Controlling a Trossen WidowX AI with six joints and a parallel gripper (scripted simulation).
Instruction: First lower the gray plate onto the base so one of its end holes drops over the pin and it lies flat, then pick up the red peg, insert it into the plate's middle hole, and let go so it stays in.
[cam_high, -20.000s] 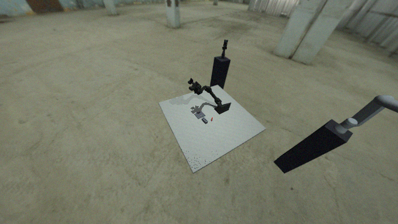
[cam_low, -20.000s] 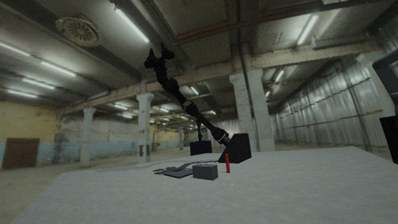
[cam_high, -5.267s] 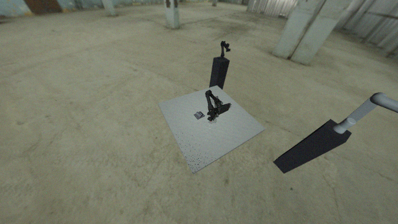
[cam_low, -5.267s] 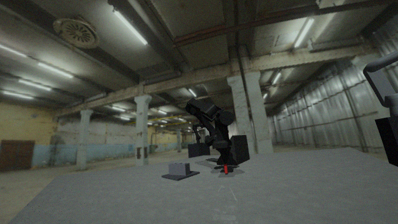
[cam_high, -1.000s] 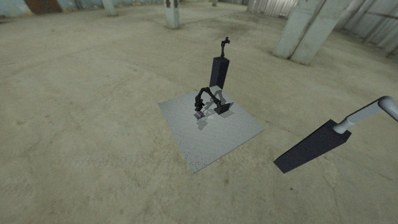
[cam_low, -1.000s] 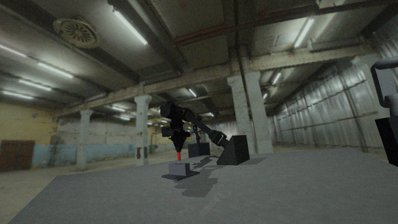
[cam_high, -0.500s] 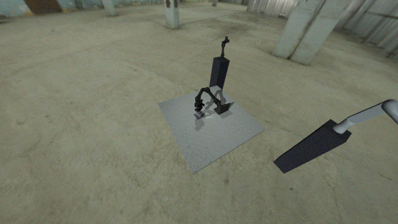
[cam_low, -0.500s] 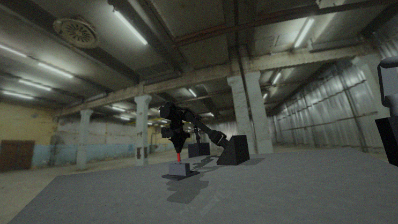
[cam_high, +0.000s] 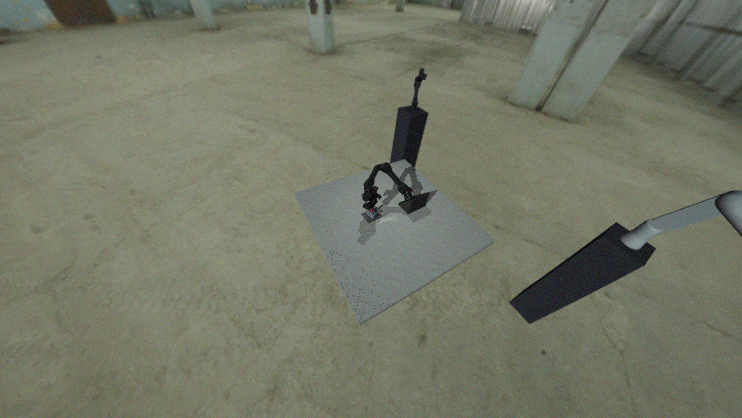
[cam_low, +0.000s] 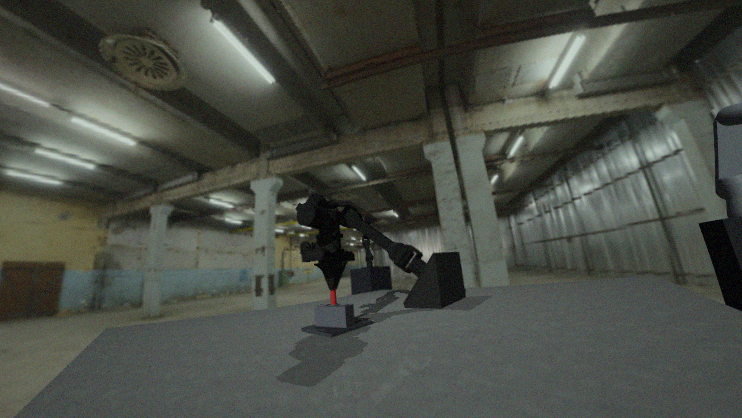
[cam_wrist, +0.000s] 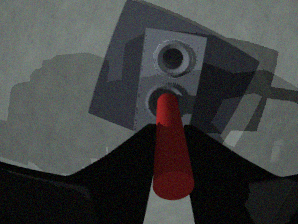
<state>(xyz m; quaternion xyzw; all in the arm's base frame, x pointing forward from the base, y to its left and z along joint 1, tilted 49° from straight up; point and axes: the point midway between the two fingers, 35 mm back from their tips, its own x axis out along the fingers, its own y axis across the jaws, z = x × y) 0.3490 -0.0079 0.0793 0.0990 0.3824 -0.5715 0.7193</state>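
The red peg is right at my gripper tip. Round my gripper tip: gray plate: 50 mm below; then dark base: 90 mm below, 10 mm to the left, 10 mm behind.
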